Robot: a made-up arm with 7 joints. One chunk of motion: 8 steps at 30 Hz.
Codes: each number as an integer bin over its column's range. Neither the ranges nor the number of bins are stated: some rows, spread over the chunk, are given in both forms.
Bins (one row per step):
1: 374 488 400 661 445 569
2: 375 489 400 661 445 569
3: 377 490 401 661 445 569
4: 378 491 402 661 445 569
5: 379 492 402 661 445 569
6: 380 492 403 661 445 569
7: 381 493 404 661 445 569
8: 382 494 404 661 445 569
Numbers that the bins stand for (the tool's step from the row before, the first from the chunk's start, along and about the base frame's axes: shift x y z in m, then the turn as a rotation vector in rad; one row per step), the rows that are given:
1: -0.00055 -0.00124 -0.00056 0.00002 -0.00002 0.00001
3: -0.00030 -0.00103 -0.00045 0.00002 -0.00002 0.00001
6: -0.00005 -0.00081 -0.00024 0.00002 -0.00002 0.00001
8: 0.00012 -0.00059 -0.00013 0.00002 -0.00002 0.00001
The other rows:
2: -0.00047 -0.00114 -0.00056 0.00002 -0.00002 0.00001
4: -0.00022 -0.00092 -0.00035 0.00002 -0.00002 0.00001
5: -0.00013 -0.00081 -0.00035 0.00002 -0.00002 0.00001
7: 0.00004 -0.00070 -0.00013 0.00002 -0.00002 0.00001

